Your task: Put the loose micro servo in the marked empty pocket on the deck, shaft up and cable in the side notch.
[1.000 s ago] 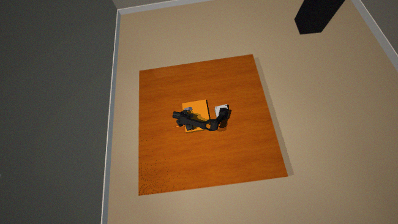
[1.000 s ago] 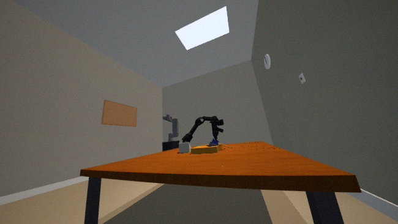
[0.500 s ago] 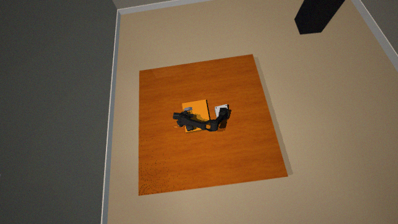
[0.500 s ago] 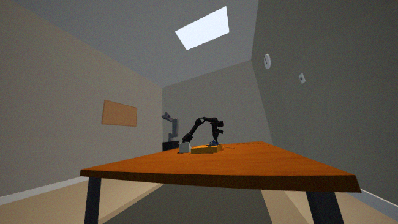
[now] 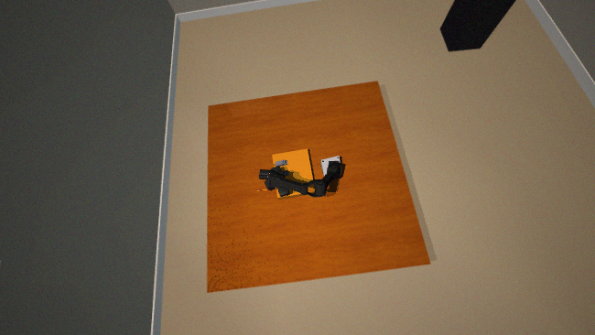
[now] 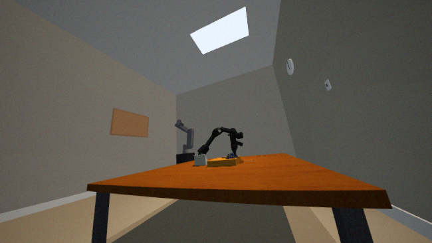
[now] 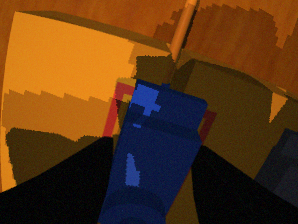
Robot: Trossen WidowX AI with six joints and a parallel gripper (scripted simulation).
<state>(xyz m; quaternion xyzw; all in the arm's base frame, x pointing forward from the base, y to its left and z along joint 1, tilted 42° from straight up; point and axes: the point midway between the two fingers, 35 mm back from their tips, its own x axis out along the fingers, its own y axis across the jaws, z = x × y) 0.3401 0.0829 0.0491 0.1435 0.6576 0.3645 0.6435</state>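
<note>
My gripper tip is now 12 cm past the yellow-orange deck, 8 cm to the left of it and 3 cm above it.
</note>
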